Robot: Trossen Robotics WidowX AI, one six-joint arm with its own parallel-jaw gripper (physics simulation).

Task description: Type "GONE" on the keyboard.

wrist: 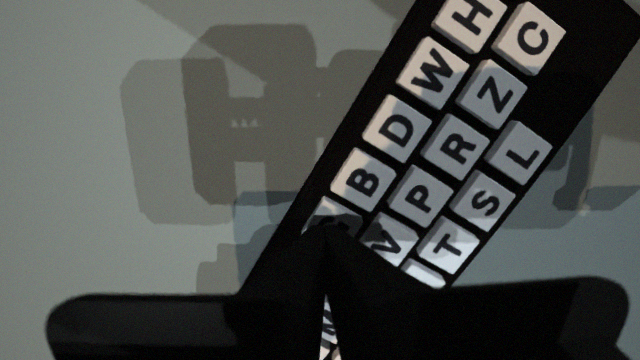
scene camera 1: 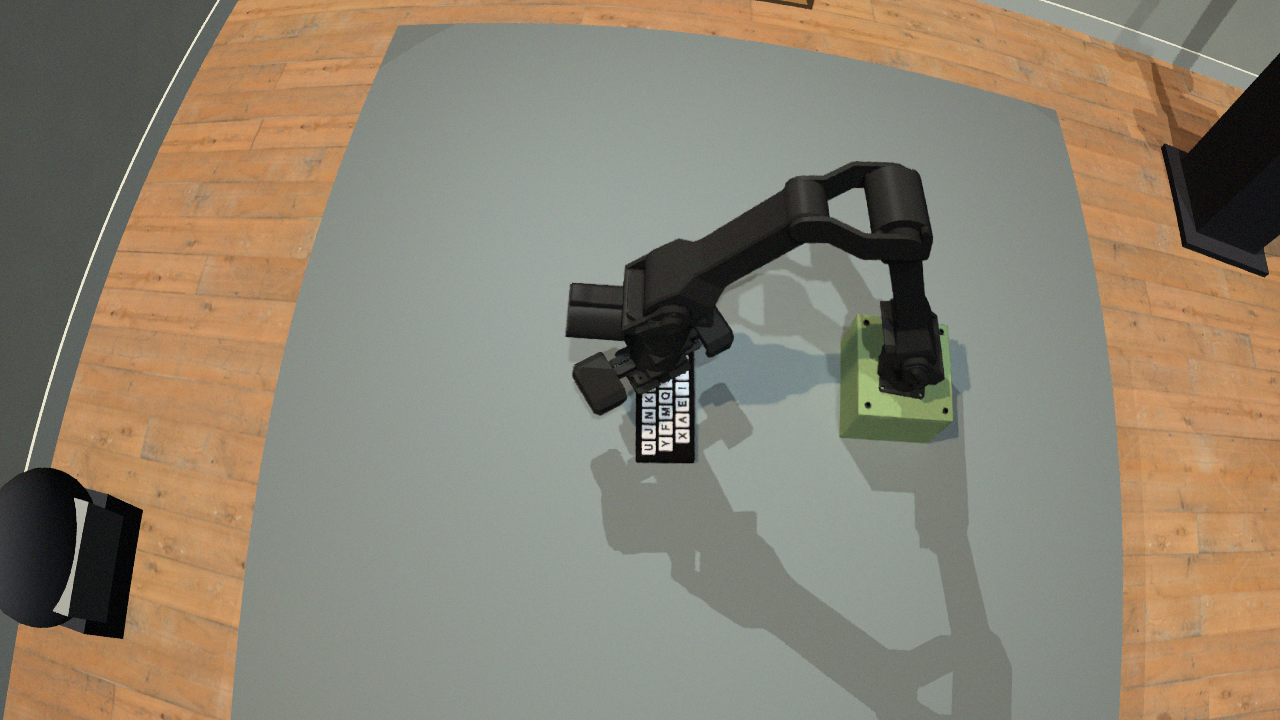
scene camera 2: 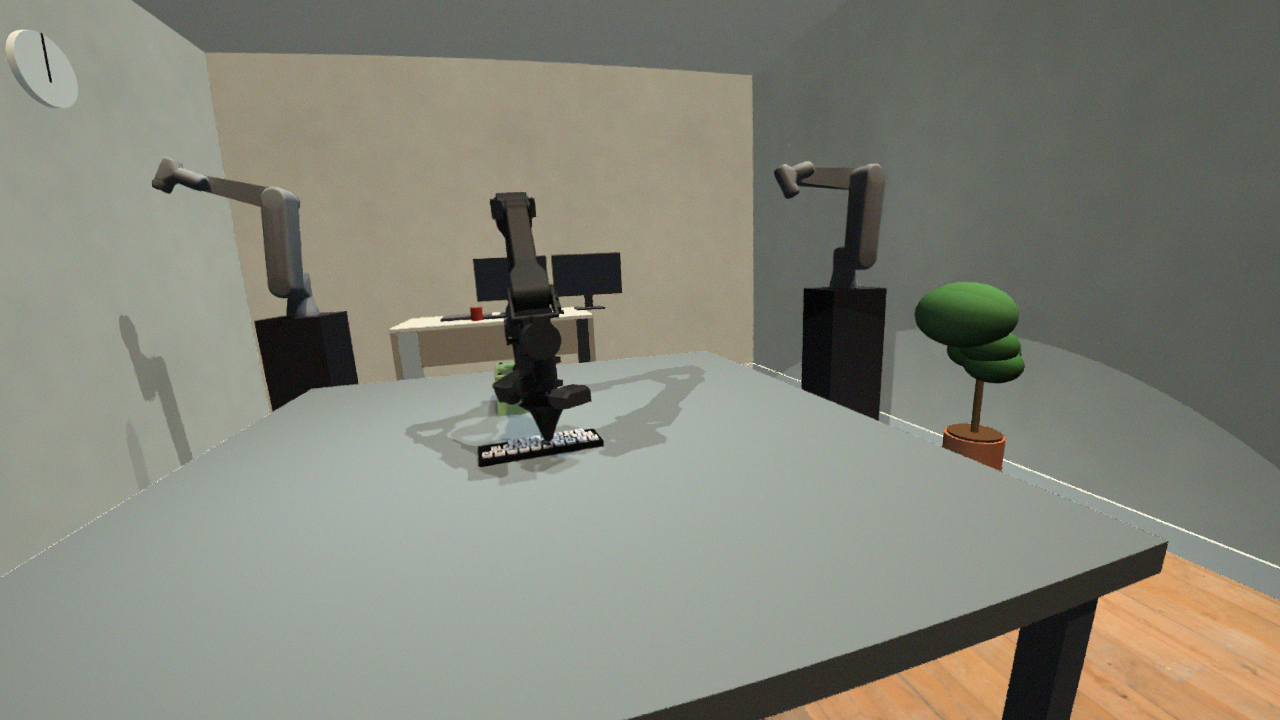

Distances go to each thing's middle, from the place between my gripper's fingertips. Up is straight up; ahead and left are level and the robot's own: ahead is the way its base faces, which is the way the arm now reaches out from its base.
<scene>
I see my gripper 10 mm above the G key [wrist: 328, 212]. From my hand the other things lie so: V key [wrist: 392, 240] 20 mm behind, 10 mm to the right, 10 mm below; black keyboard [scene camera 1: 681, 453] 20 mm behind, 20 mm to the right, 20 mm below.
</scene>
